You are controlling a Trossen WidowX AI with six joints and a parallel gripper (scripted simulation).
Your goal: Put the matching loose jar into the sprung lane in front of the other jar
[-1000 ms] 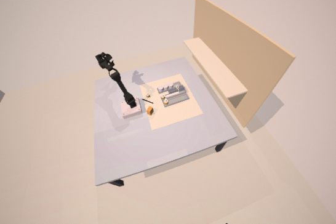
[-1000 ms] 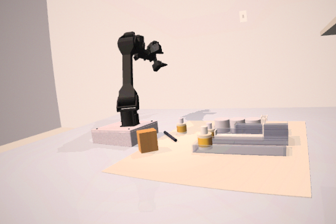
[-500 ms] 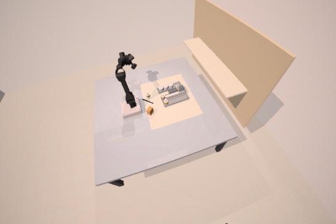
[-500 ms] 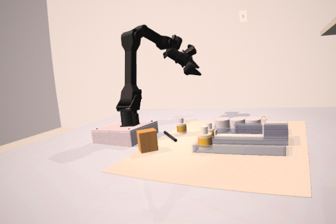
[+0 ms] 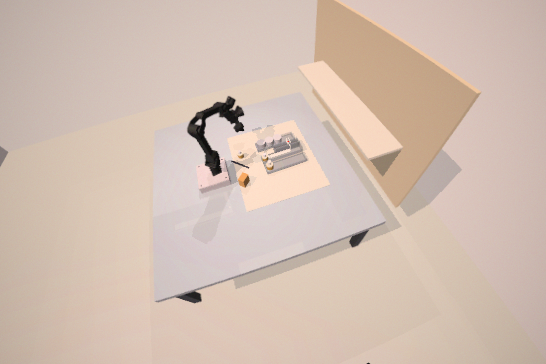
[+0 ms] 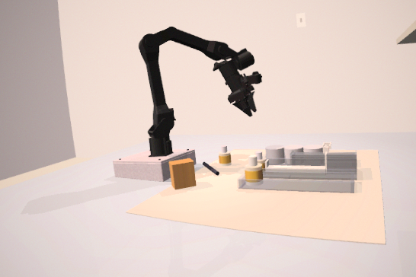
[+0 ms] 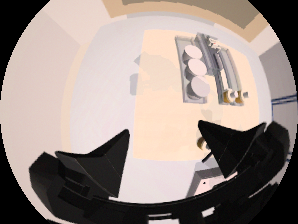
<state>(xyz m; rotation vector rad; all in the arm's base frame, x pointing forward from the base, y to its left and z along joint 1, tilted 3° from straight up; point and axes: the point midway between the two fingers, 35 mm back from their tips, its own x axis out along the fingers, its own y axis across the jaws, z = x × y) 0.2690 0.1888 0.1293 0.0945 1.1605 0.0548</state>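
My gripper tip is 190 mm to the left of the black pen, 140 mm above it and 120 mm past it. The rest, counted from my gripper tip: tan mat 260 mm to the right, 150 mm below, 100 mm ahead; then white pusher post 230 mm to the right, 160 mm ahead, 100 mm below; then amber jar 320 mm to the right, 100 mm below, 50 mm ahead.
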